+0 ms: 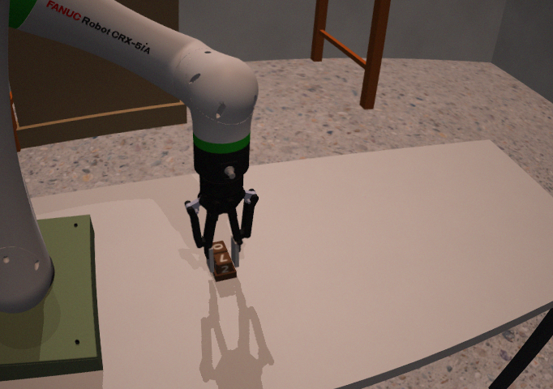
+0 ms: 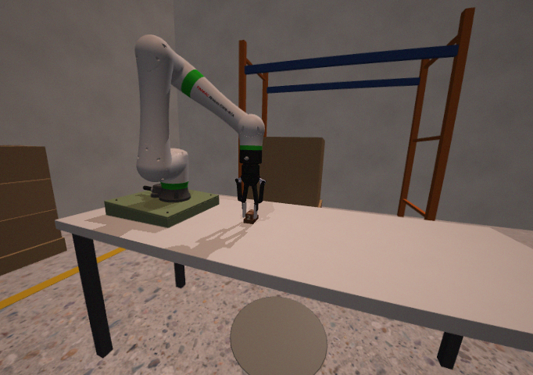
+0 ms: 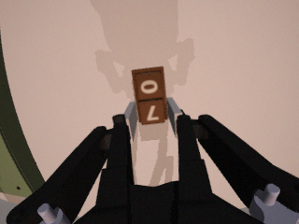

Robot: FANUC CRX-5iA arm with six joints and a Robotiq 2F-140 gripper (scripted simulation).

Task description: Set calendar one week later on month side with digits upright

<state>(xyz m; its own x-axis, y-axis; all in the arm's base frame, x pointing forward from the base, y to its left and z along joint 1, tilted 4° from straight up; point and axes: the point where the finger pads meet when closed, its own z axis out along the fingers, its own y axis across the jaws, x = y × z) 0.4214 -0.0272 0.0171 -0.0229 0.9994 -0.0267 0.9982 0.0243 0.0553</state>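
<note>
Right now my hand is 2 cm to the right of the brown tray and 4 cm above it.
</note>
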